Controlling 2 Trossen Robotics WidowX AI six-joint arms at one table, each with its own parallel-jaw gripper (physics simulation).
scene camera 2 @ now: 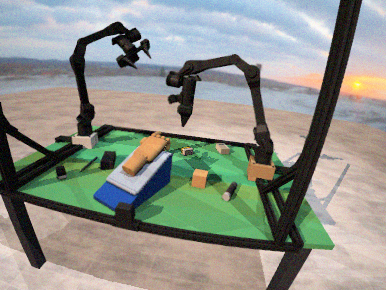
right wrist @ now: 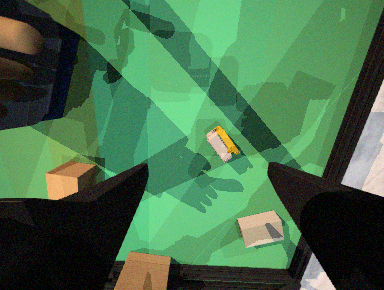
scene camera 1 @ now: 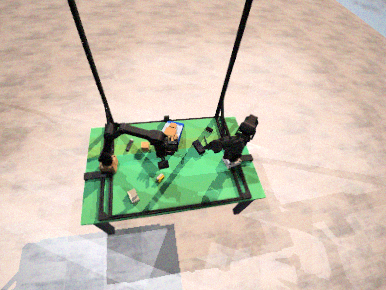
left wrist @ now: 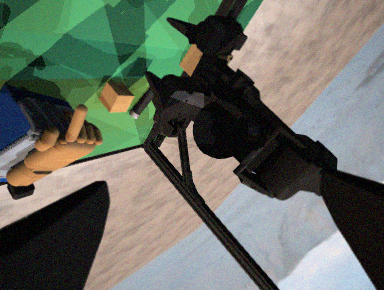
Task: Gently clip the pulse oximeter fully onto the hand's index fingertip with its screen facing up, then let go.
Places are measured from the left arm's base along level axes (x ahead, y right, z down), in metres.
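Pixels of known places: left gripper, fingertip midpoint: [scene camera 2: 144, 63] [scene camera 1: 206, 146] [left wrist: 215, 186]; right gripper, fingertip midpoint: [scene camera 2: 183, 123] [right wrist: 207, 168] [scene camera 1: 162, 161] [left wrist: 156, 47]; left arm's base at its link origin: [scene camera 2: 85, 134] [scene camera 1: 232, 157]; right arm's base at its link origin: [scene camera 2: 262, 161] [scene camera 1: 107, 161] [left wrist: 215, 68].
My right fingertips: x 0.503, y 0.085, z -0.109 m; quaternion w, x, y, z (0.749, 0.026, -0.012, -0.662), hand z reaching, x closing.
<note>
For each thing: its middle in the pictures, then the offset to it from my right fingertips. "pt": a spot on its surface instead.
- pulse oximeter at the middle of its body: [right wrist: 222, 143] [scene camera 2: 187, 151] [scene camera 1: 160, 178] dy -0.038, dx +0.032, dz +0.152 m
- sloped blue support at a spot on its surface: [scene camera 2: 161, 178] pt dy +0.282, dx -0.082, dz +0.123 m
- orange cube at the middle of its body: [right wrist: 73, 180] [left wrist: 116, 97] [scene camera 2: 199, 178] [scene camera 1: 145, 146] dy +0.239, dx +0.061, dz +0.143 m
- dark cylinder at the middle of its body: [left wrist: 143, 102] [scene camera 2: 230, 190] [scene camera 1: 129, 144] dy +0.299, dx +0.168, dz +0.155 m
- beige block at the middle of its body: [right wrist: 259, 228] [scene camera 2: 222, 148] [scene camera 1: 133, 196] dy -0.102, dx +0.233, dz +0.153 m
- black box at the middle of its body: [scene camera 2: 108, 159] [scene camera 1: 198, 147] dy +0.107, dx -0.320, dz +0.151 m
- pen at the middle of its body: [scene camera 2: 88, 164] dy +0.134, dx -0.401, dz +0.163 m
The pulse oximeter [scene camera 1: 160, 177] [scene camera 2: 187, 150] [right wrist: 222, 143], small, white and yellow, lies on the green table, apart from the hand. The tan hand [scene camera 1: 172, 131] [scene camera 2: 147, 152] [left wrist: 60, 155] rests on a sloped blue support [scene camera 2: 161, 178] with a pale pad; one finger stands out from the others in the left wrist view. My right gripper [scene camera 2: 185, 120] [right wrist: 207, 168] is open and empty, pointing down high above the table; the oximeter shows between its fingers in the right wrist view. My left gripper [scene camera 2: 142, 62] is open and empty, raised high at the left of scene camera 2.
An orange cube [scene camera 1: 145, 145] [scene camera 2: 200, 178] [left wrist: 116, 97] [right wrist: 70, 179] and a dark cylinder [scene camera 1: 129, 145] [scene camera 2: 229, 192] lie beside the support. A beige block [scene camera 1: 132, 195] [scene camera 2: 222, 148] [right wrist: 260, 229] lies near the oximeter. A black box [scene camera 2: 108, 160] and a pen [scene camera 2: 88, 164] lie on the support's other side.
</note>
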